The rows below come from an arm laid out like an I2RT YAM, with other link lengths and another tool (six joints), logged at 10 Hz.
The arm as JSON. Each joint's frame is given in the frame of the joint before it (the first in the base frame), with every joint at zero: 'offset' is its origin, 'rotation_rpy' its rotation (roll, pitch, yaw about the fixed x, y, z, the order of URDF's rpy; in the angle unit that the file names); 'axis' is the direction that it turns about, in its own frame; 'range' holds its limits. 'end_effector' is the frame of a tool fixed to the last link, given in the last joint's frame.
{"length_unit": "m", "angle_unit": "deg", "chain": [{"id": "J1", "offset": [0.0, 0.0, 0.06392], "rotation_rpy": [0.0, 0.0, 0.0], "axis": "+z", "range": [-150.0, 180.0]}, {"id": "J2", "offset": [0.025, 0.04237, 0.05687], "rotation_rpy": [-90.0, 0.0, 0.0], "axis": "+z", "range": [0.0, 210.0]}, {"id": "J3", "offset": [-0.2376, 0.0, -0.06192], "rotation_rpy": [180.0, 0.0, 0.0], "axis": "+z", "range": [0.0, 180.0]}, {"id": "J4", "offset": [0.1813, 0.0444, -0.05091], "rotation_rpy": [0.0, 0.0, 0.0], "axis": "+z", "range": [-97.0, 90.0]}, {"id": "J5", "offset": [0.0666, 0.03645, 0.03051], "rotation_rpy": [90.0, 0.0, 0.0], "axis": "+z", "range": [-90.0, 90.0]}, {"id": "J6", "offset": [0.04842, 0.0, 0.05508], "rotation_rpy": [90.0, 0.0, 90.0], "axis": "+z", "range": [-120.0, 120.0]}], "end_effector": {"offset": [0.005, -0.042, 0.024], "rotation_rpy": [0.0, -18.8, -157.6]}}
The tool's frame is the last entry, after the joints.
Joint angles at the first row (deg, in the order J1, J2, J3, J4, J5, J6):
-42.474, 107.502, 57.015, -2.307, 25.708, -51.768
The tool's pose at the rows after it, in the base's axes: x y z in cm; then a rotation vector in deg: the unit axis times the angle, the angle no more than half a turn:
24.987 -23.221 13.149 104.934 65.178 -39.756
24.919 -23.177 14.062 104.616 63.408 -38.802
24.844 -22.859 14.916 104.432 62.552 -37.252
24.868 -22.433 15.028 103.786 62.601 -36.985
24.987 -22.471 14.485 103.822 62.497 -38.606
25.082 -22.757 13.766 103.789 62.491 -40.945
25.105 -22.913 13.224 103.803 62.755 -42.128
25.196 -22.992 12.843 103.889 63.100 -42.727
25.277 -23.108 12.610 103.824 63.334 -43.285
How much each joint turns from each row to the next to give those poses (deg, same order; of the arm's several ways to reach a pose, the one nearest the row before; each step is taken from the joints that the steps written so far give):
0.108, -1.025, -0.236, -0.292, -0.390, 0.210
-0.004, -1.710, -0.103, -0.055, -0.106, 0.526
0.186, -1.934, -0.272, -0.587, -0.719, 0.488
0.627, -0.793, -0.930, 0.568, 0.255, -0.005
0.465, 1.142, -0.105, 0.536, 1.515, 0.334
0.150, 1.765, 0.267, 0.623, 1.798, -0.045
-0.014, 1.165, -0.016, 0.592, 0.756, -0.164
0.080, 0.909, 0.188, 0.199, 0.356, -0.014
0.005, 0.685, 0.308, 0.100, 0.336, -0.166

